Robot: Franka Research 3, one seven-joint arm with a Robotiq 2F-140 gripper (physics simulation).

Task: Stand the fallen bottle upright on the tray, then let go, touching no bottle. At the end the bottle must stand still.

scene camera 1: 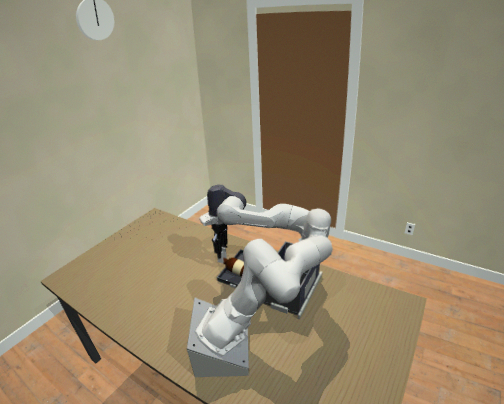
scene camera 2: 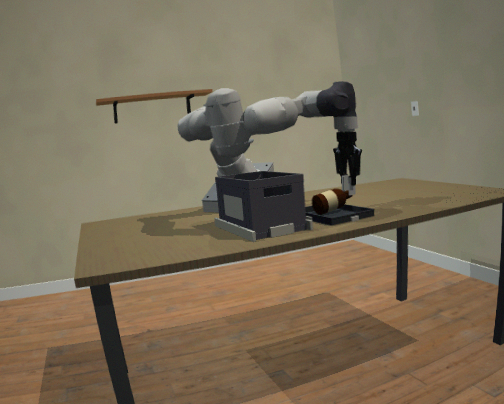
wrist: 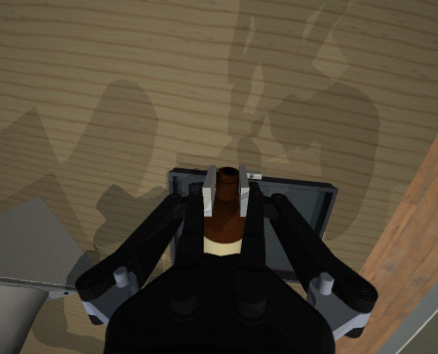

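The brown bottle with a cream label (scene camera 1: 234, 265) (scene camera 2: 328, 201) (wrist: 223, 225) lies nearly flat over the tray (scene camera 1: 229, 278) (scene camera 2: 362, 214) (wrist: 295, 235). Its neck end is tilted slightly up, and its base is low at the crate side of the tray. My gripper (scene camera 1: 221, 256) (scene camera 2: 349, 191) (wrist: 227, 176) points straight down and is shut on the bottle's neck, with one pale pad on each side of it. In the wrist view the bottle's base is hidden behind the gripper's body.
A dark crate (scene camera 1: 310, 286) (scene camera 2: 280, 215) stands beside the tray, on the side of the bottle's base, with pale blocks around its foot. The arm's base (scene camera 1: 220, 357) stands on the wooden table (scene camera 1: 125, 280) (scene camera 2: 165, 250). The arm partly hides tray and crate in scene camera 1.
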